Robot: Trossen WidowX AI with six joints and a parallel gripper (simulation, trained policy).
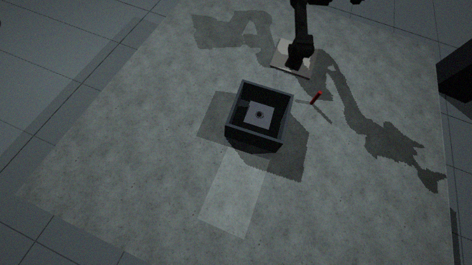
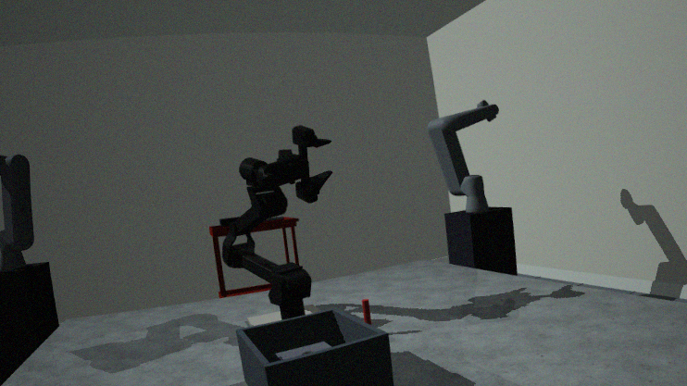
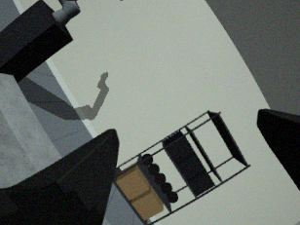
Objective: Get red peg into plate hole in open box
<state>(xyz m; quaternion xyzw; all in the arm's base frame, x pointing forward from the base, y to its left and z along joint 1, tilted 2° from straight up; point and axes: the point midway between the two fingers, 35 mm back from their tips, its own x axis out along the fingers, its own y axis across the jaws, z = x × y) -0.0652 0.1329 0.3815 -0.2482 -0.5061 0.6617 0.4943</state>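
Right now my gripper tip is 36 cm above the red peg, 22 cm short of it and 2 cm to the left of it. Round my gripper tip: plate (41 cm ahead, 36 cm below, 18 cm to the right); box (41 cm ahead, 38 cm below, 18 cm to the right).
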